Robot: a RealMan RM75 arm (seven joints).
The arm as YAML. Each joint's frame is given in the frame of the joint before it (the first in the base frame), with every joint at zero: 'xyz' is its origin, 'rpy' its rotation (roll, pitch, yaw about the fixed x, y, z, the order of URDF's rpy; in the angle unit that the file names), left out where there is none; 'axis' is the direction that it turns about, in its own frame. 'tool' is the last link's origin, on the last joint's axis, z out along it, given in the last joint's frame.
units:
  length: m
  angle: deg
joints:
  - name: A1
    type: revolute
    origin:
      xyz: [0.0, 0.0, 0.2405]
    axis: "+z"
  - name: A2
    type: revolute
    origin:
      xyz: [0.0, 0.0, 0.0]
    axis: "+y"
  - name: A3
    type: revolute
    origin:
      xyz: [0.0, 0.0, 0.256]
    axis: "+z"
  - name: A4
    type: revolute
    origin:
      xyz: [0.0, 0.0, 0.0]
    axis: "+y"
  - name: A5
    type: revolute
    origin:
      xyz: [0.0, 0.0, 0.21]
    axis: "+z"
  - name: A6
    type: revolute
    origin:
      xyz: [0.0, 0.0, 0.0]
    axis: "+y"
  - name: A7
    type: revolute
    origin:
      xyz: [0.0, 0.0, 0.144]
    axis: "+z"
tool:
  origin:
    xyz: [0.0, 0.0, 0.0]
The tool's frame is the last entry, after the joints.
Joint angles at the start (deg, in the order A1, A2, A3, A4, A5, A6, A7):
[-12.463, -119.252, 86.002, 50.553, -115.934, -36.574, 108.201]
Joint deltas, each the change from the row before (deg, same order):
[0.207, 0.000, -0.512, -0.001, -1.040, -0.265, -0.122]
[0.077, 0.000, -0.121, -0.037, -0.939, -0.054, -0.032]
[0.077, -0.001, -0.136, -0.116, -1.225, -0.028, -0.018]
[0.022, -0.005, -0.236, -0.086, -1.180, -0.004, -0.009]
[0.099, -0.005, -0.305, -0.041, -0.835, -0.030, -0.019]
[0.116, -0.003, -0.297, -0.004, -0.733, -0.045, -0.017]
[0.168, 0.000, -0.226, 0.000, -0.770, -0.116, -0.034]
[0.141, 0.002, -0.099, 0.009, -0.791, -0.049, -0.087]
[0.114, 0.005, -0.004, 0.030, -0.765, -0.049, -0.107]
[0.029, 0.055, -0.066, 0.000, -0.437, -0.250, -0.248]
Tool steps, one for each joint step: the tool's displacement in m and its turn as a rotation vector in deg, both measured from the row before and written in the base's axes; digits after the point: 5 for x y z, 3 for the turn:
[-0.00104, 0.00018, 0.00316, 0.713, -1.224, 0.596]
[-0.00014, 0.00029, 0.00148, 0.439, -0.894, 0.385]
[-0.00043, 0.00035, 0.00171, 0.548, -1.122, 0.546]
[-0.00027, 0.00080, 0.00218, 0.644, -1.086, 0.514]
[-0.00087, 0.00034, 0.00218, 0.573, -0.817, 0.480]
[-0.00084, 0.00023, 0.00214, 0.540, -0.729, 0.419]
[-0.00083, -0.00016, 0.00187, 0.473, -0.788, 0.389]
[-0.00051, -0.00010, 0.00144, 0.398, -0.798, 0.376]
[-0.00007, -0.00006, 0.00108, 0.315, -0.772, 0.286]
[0.00025, 0.00006, 0.00105, 0.131, -0.653, 0.073]

